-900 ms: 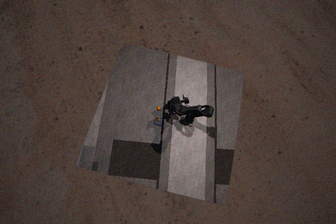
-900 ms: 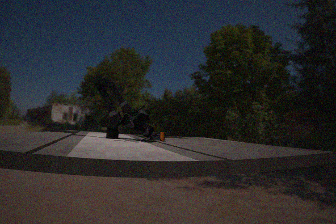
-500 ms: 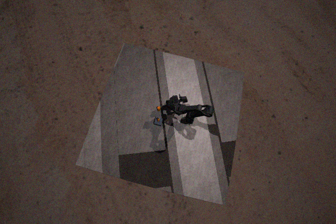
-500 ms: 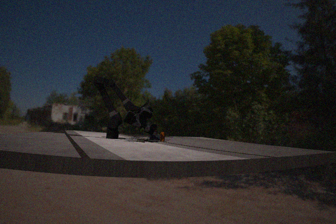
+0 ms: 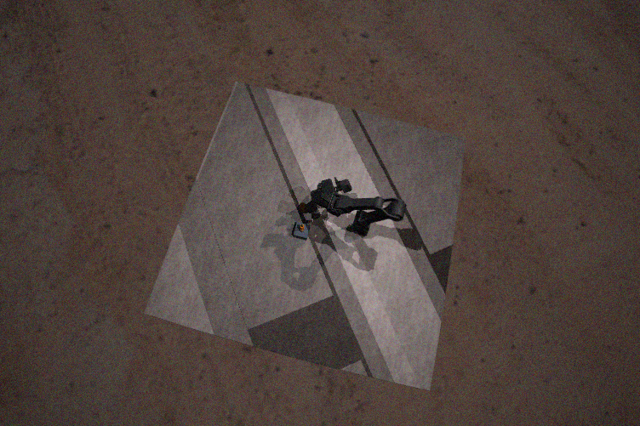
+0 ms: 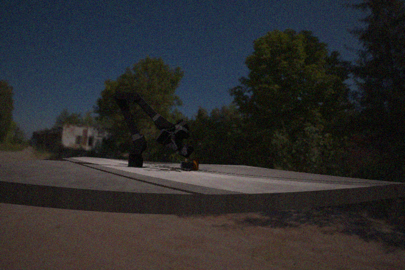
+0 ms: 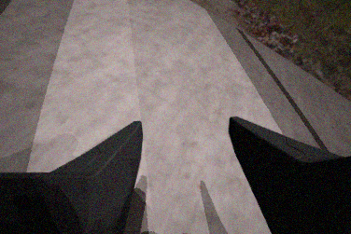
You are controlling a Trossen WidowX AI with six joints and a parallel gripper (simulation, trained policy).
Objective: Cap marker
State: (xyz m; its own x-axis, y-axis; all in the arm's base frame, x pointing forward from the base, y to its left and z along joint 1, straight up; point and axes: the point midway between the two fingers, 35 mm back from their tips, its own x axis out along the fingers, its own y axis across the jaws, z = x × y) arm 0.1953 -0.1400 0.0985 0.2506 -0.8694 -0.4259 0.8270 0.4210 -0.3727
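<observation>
Now: gripper tip 15 cm to the right of the orange cap, 9 cm short of it and 6 cm above it. Round my gripper tip: holder block: 26 cm to the left, 7 cm below, 7 cm ahead.
</observation>
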